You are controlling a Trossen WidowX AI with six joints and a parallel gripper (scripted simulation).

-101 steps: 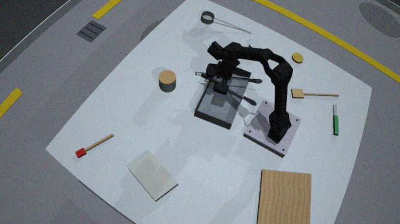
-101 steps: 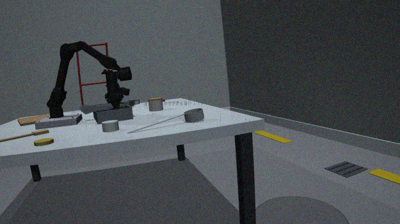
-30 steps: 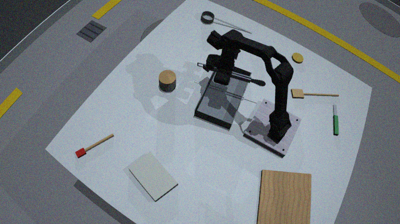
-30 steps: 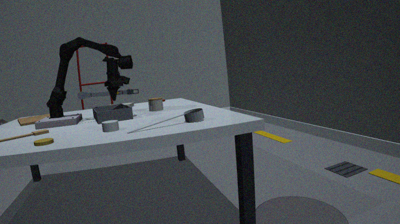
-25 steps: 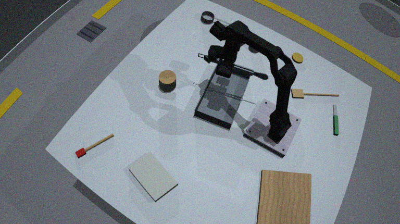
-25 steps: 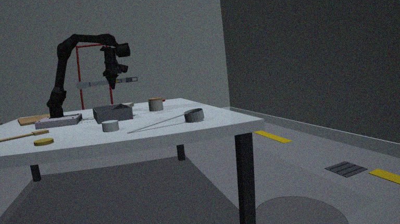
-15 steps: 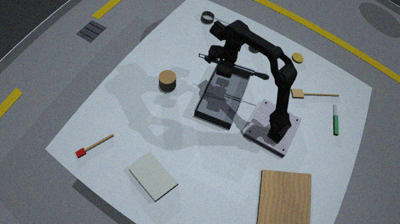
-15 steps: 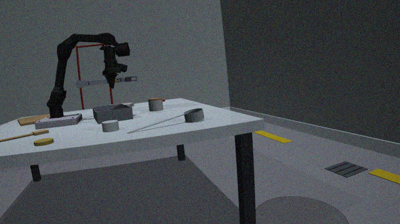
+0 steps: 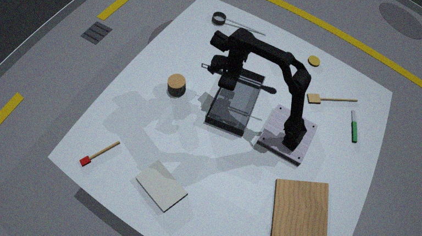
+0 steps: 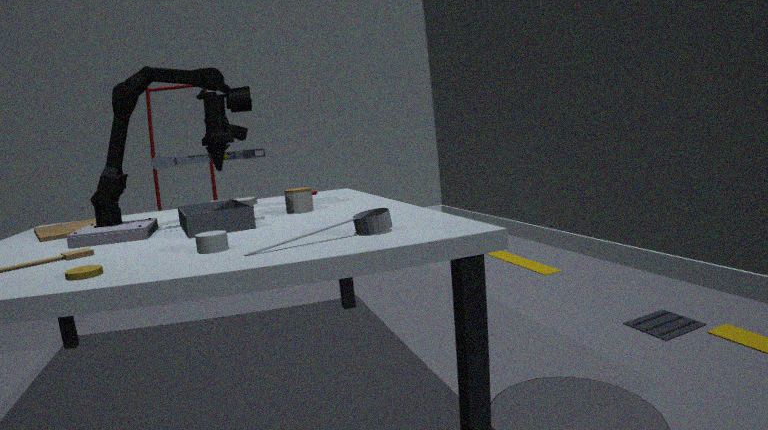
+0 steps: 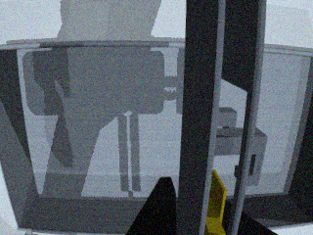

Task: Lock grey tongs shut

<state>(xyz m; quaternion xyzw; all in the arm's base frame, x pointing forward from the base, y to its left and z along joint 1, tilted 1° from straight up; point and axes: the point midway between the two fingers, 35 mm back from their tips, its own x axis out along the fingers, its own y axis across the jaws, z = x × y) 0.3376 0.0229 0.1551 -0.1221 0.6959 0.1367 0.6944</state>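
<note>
Now: the roasting tin 3 cm behind my gripper tip, 3 cm to the right of it and 12 cm below it. Also, from my gripper tip: pale slab (8 cm behind, 48 cm to the left, 14 cm below); then yellow slider (2 cm ahead, 4 cm above); then yellow disc (17 cm behind, 53 cm to the right, 14 cm below).
</note>
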